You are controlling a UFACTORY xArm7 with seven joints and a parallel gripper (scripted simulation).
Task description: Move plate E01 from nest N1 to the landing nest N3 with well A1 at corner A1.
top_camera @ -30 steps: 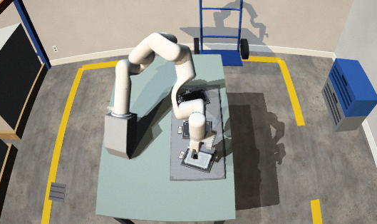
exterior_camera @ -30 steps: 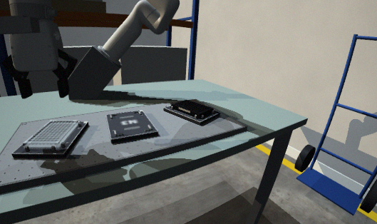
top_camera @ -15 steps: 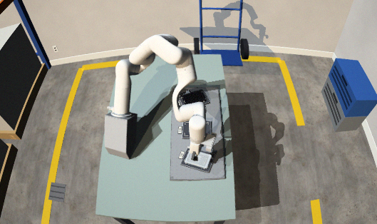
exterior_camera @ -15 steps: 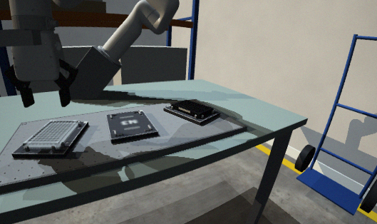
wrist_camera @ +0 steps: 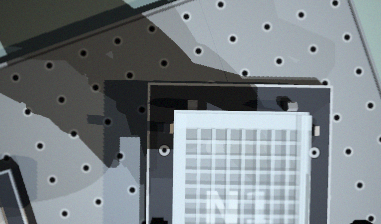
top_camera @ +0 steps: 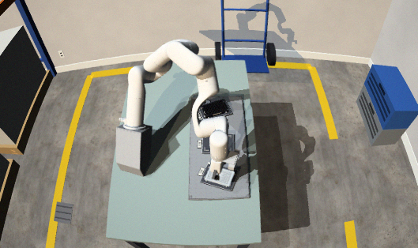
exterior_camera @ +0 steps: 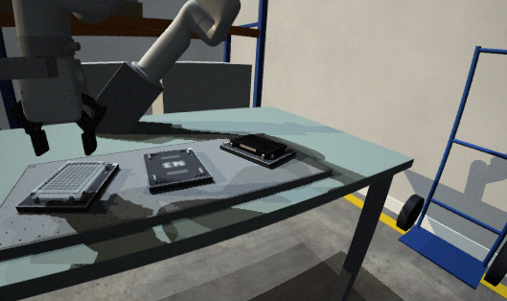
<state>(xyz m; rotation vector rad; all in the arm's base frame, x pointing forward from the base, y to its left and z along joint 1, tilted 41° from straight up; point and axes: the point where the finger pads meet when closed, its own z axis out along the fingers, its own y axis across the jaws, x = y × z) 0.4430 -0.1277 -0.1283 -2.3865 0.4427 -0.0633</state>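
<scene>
The clear well plate E01 is 6 cm below my hand. The rest, counted from my hand: landing nest N3: 1 cm behind, 20 cm to the left, 7 cm below; then nest N1: 7 cm below; then black plate E07: 4 cm behind, 42 cm to the left, 6 cm below.
</scene>
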